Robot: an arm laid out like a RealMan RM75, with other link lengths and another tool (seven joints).
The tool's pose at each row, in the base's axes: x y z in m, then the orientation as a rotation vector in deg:
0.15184, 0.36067, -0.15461, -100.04, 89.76, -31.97
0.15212, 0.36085, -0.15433, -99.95, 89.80, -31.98
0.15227, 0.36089, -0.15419, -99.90, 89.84, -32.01
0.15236, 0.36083, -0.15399, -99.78, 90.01, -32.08
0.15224, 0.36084, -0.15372, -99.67, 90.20, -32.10
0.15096, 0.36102, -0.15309, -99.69, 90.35, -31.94
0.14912, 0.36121, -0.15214, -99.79, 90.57, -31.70
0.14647, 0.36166, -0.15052, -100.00, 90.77, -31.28
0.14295, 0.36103, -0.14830, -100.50, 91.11, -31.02
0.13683, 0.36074, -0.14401, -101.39, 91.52, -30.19
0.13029, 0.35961, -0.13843, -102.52, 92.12, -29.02
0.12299, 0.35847, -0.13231, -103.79, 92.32, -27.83
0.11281, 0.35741, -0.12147, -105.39, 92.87, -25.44
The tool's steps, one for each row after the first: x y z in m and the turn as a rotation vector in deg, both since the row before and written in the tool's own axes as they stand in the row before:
-0.00017, -0.00040, 0.00006, 0.04, 0.01, 0.07
-0.00003, -0.00020, 0.00003, 0.02, 0.03, 0.04
0.00005, -0.00021, -0.00008, 0.02, 0.12, 0.12
-0.00007, -0.00012, -0.00026, -0.02, 0.10, 0.14
-0.00047, 0.00038, -0.00130, -0.15, -0.01, 0.10
-0.00062, 0.00052, -0.00191, -0.26, -0.01, 0.11
-0.00110, 0.00058, -0.00288, -0.39, -0.11, 0.09
-0.00028, 0.00075, -0.00413, -0.59, 0.13, -0.07
-0.00132, 0.00107, -0.00728, -1.08, -0.12, -0.10
-0.00077, 0.00058, -0.00862, -1.46, -0.16, -0.07
-0.00099, 0.00096, -0.00949, -1.36, -0.36, -0.31
-0.00233, 0.00006, -0.01473, -2.19, -0.82, -0.02

